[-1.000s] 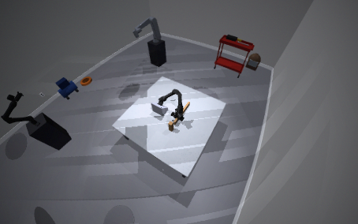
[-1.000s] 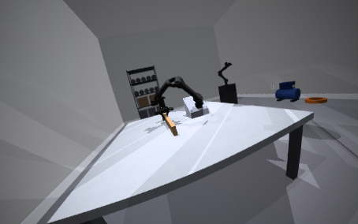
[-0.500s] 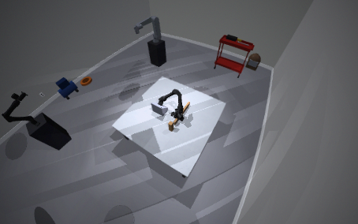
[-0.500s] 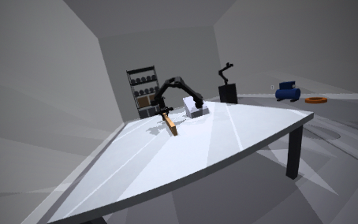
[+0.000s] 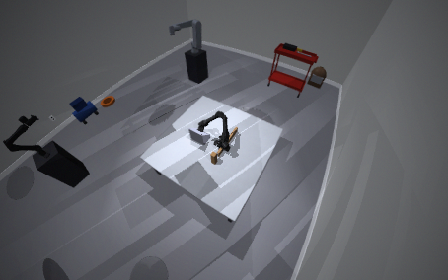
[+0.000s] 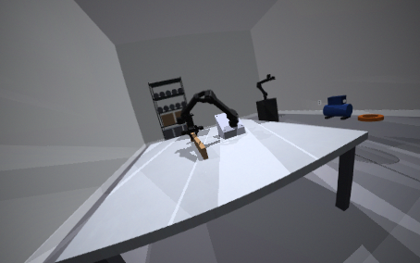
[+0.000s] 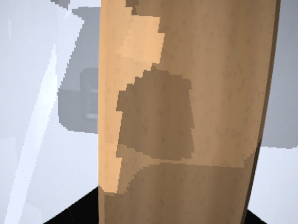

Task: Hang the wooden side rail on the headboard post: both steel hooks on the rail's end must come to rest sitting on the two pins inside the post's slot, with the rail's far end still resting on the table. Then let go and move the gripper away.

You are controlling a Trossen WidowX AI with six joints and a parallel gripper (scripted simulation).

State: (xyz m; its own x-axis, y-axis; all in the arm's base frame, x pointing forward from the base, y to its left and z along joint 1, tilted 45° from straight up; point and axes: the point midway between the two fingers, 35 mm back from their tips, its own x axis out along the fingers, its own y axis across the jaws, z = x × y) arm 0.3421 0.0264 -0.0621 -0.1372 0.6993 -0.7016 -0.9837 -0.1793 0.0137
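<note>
Right now my gripper tip is 16 cm to the left of the wooden headboard post, 4 cm below it and 2 cm short of it.
</note>
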